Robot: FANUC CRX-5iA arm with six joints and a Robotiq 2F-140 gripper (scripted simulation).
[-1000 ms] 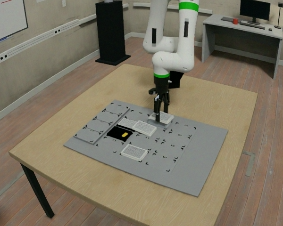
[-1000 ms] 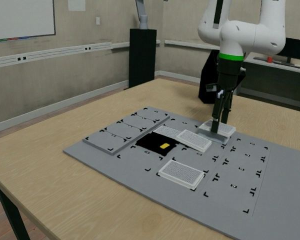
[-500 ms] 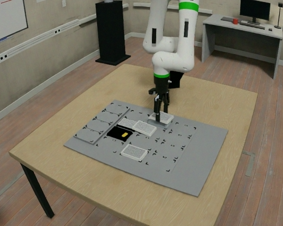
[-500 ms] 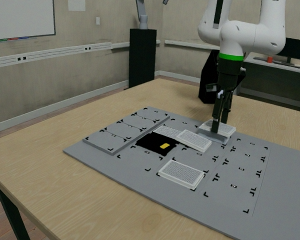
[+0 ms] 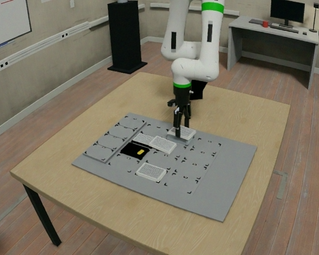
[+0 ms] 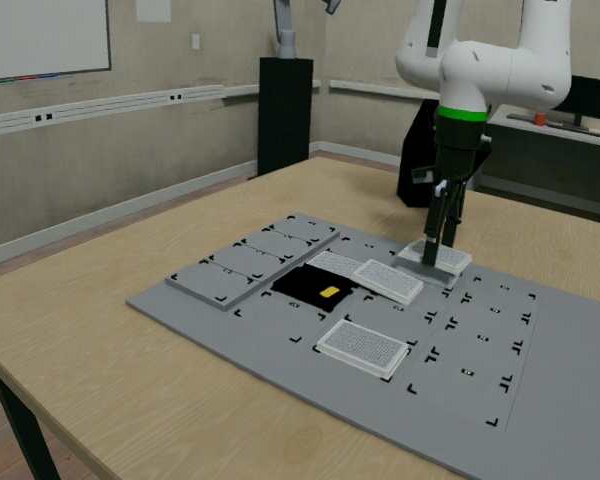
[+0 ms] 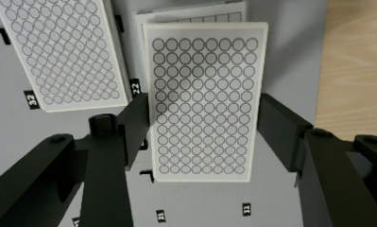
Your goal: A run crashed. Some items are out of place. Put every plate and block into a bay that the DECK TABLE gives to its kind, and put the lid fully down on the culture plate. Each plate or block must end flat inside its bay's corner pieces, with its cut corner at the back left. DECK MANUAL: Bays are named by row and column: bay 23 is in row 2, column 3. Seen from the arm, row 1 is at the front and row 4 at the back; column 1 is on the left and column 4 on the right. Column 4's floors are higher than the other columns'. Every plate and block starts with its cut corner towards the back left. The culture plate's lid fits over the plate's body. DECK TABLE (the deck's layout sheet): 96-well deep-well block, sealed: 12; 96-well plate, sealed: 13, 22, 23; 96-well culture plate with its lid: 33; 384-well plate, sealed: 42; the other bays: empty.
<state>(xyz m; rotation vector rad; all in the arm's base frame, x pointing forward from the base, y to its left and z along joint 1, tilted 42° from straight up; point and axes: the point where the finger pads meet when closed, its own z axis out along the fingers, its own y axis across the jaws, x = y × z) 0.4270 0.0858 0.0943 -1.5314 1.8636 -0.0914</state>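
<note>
The deep-well block lies 5 cm below my hand and 1 cm to the right of it. From my hand the other things lie so: lid 23 cm ahead, 16 cm to the right, 6 cm below; then 384-well plate 32 cm ahead, 6 cm below, 1 cm to the left; then 96-well plate 17 cm to the right, 12 cm ahead, 6 cm below.
</note>
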